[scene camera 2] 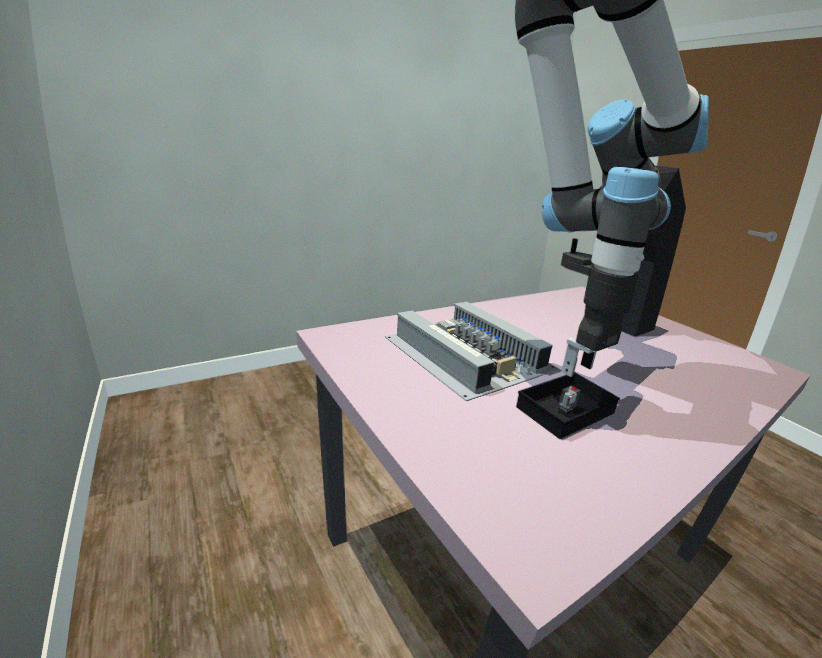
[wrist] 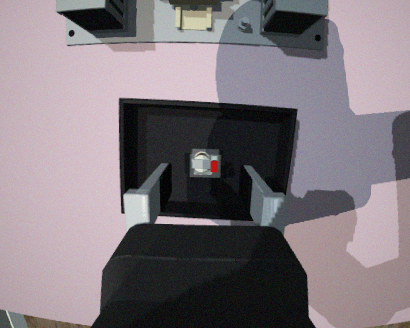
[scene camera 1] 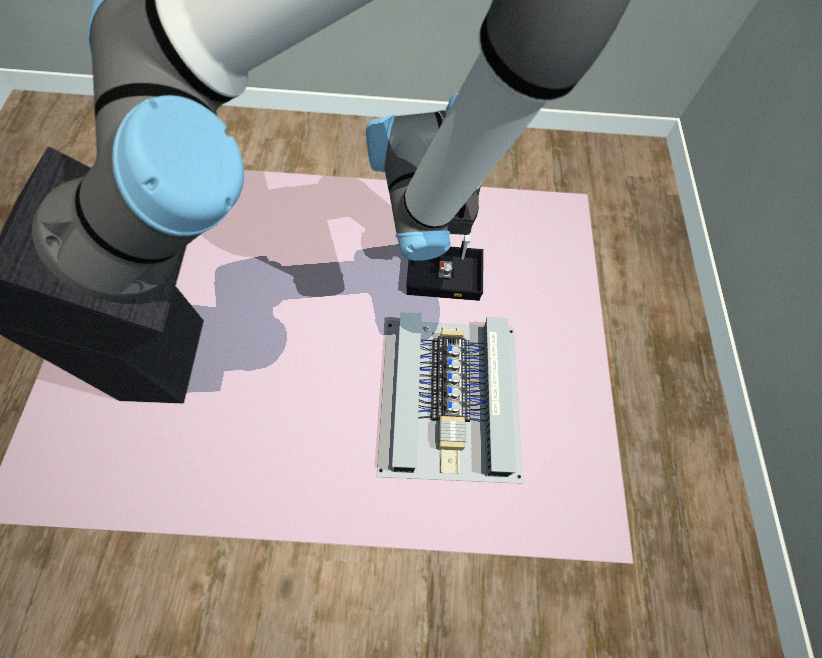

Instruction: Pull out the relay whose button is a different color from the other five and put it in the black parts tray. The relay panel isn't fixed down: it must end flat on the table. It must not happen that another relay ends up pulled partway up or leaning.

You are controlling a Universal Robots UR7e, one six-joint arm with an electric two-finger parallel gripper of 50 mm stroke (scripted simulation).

I see my gripper, a grey relay panel and a black parts tray.
My gripper shows as well in the wrist view.
